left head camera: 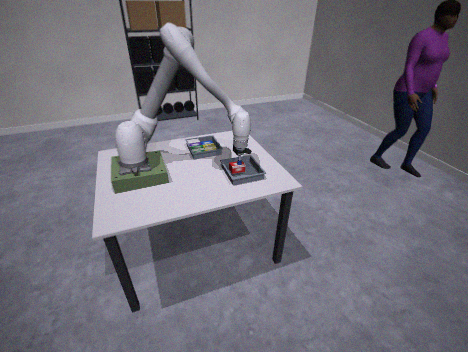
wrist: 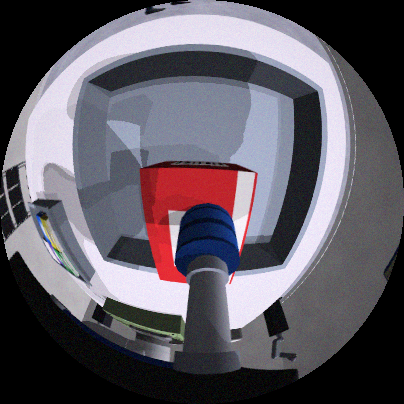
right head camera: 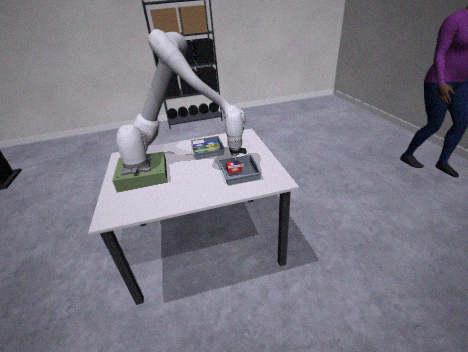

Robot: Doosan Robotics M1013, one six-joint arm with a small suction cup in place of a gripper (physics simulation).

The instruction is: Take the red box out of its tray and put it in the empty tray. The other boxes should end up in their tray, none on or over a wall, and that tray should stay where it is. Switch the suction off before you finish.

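Frame: origin at the arm's base, x ahead, y left, z up, level; centimetres.
Where they show: end effector, tool point: (left head camera: 239,165) (wrist: 206,219) (right head camera: 235,165); arm's base, origin of the base link: (left head camera: 134,166) (wrist: 154,333) (right head camera: 136,166).
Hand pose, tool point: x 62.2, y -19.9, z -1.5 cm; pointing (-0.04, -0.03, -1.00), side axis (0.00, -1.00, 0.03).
Note:
Things, the pixels of their centre, and the offset from my tool point. Level surfaces: height alone.
- red box, body centre: (wrist: 197,223) (right head camera: 233,167) (left head camera: 237,167) dy +0.6, dx -1.2, dz -1.4 cm
- second grey tray, body centre: (wrist: 53,238) (left head camera: 203,146) (right head camera: 207,147) dy +40.1, dx -12.1, dz -4.1 cm
- white table, its level: dz -6.6 cm
The red box (left head camera: 237,168) (right head camera: 233,168) (wrist: 192,187) is upright on the suction cup (left head camera: 240,162) (right head camera: 235,162) (wrist: 207,232), which is in contact with its top. The box is low inside the walls of the grey tray (left head camera: 248,178) (right head camera: 243,180) (wrist: 200,62), toward the robot's side of it. Whether its underside touches the tray floor cannot be told. The other boxes, blue, yellow, green, purple and white (left head camera: 202,147) (right head camera: 206,146) (wrist: 48,234), are in the second grey tray (left head camera: 205,155) (right head camera: 209,155) farther back. None shows on or over a wall.
The arm's base stands on a green block (left head camera: 140,182) (right head camera: 141,180) (wrist: 145,320) at the left of the white table (left head camera: 200,200) (right head camera: 195,200). A shelf rack (left head camera: 162,31) stands behind the table. A person in purple (left head camera: 425,65) (right head camera: 452,55) is on the floor at the right.

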